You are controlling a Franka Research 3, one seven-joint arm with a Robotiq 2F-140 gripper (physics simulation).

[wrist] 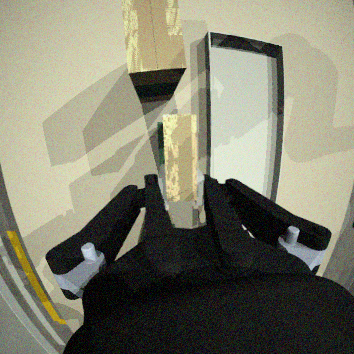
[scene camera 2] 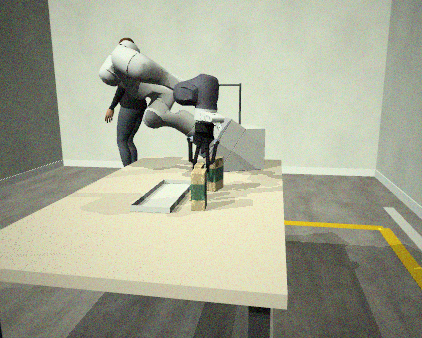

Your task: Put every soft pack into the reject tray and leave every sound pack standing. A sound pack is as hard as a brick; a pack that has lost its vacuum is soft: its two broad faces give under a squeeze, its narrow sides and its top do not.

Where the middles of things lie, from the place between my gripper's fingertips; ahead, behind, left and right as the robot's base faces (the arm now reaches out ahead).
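There is my gripper, and with the reject tray (scene camera 2: 165,196) as my reference I see the gripper 14 cm to the left of the tray and 6 cm above it.
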